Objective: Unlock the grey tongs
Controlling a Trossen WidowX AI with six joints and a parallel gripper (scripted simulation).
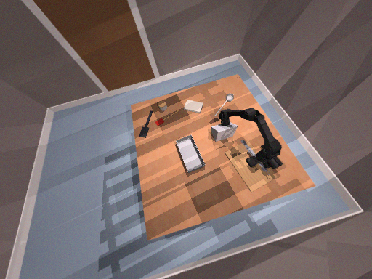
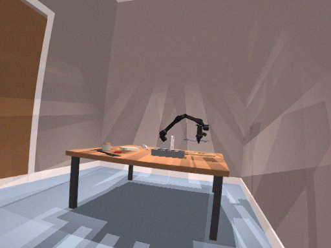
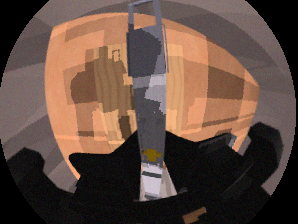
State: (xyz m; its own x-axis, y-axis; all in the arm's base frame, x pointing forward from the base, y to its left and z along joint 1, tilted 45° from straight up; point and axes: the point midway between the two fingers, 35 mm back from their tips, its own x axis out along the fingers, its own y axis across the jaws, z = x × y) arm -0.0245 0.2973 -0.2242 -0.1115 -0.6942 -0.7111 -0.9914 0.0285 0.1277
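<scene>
The wooden board is 12 cm below my gripper tip. From my gripper tip the other things lie so: grey roasting tin (41 cm ahead, 29 cm to the right, 10 cm below); then flat white block (17 cm ahead, 76 cm to the right, 11 cm below); then yellow lock piece (4 cm above).
</scene>
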